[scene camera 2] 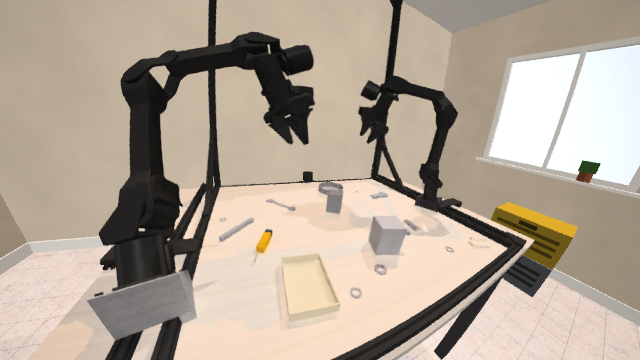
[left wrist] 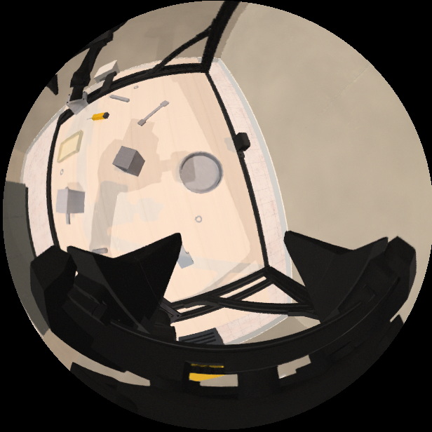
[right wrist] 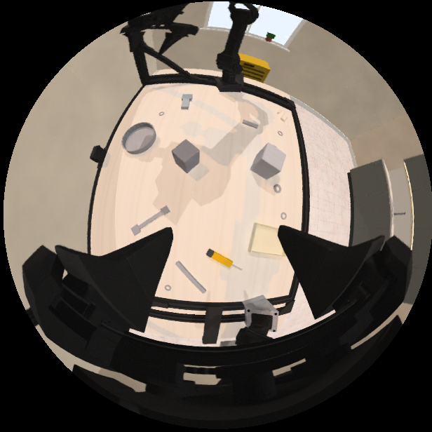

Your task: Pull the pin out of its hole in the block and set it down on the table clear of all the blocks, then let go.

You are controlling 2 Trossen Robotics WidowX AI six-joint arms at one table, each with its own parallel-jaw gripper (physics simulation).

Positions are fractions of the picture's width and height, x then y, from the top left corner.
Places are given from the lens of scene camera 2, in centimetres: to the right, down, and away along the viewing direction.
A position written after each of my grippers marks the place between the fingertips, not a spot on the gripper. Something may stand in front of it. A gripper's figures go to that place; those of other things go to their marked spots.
my left gripper (scene camera 2: 0.57, 0.39): 20, -18, 76
my right gripper (scene camera 2: 0.47, 0.40): -5, -9, 43
cream tray (scene camera 2: 0.48, 0.81): -2, 21, 31
